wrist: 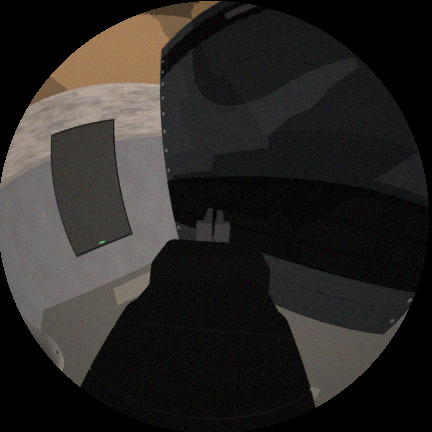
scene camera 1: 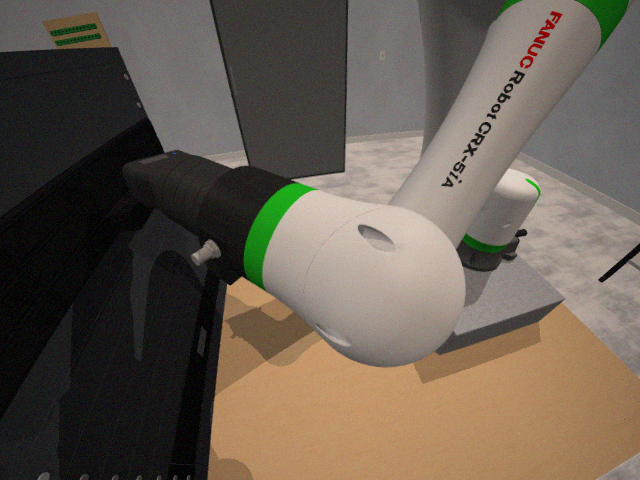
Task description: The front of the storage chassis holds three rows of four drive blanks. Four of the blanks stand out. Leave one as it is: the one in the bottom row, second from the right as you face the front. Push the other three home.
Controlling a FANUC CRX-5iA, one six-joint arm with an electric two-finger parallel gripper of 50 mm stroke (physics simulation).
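The storage chassis is a large dark box at the left in the scene view and at the right in the wrist view. A very dark recessed band crosses its front. Single drive blanks, their rows and which ones stand out cannot be told apart in the dark. My gripper is shut, with nothing between its fingers. In the wrist view its fingertips lie over the dark band, near the chassis's left edge. In the scene view the fingertips are lost in the dark at the chassis front, so contact cannot be told.
A wooden table lies beside the chassis. The arm's grey base block stands on it. A dark upright panel stands behind. Small screws line the chassis's left edge. The wrist hangs close to the chassis front.
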